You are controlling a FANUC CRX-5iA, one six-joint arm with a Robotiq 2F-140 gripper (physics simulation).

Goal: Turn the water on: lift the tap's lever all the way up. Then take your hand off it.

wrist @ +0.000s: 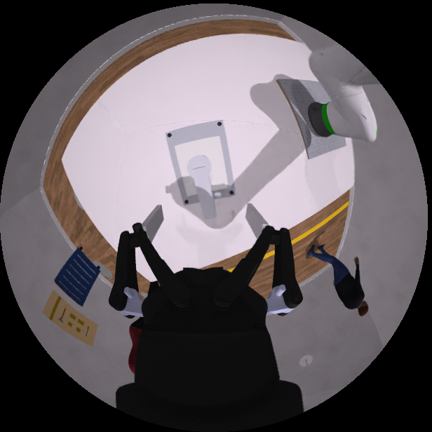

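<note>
The tap (200, 163) stands upright on a grey-framed plate (195, 131) with dark bolts at its corners, at the middle of the wrist view. Its pale lever (204, 192) reaches from the round top toward the gripper, past the plate's near edge. How high the lever is tilted is hard to tell from above. My gripper (203, 210) is open, with its fingers wide apart and empty. The lever's free end shows between the two fingertips in the view, with a gap on each side; the height between them is unclear. Part of the tap's body is hidden under the lever.
The white and grey robot arm (350, 112) rises from a grey base plate (295, 92) at the upper right. A person (347, 290) is at the lower right, beyond the yellow line (320, 222). A blue slatted object (77, 276) and a tan board (70, 318) lie at the lower left.
</note>
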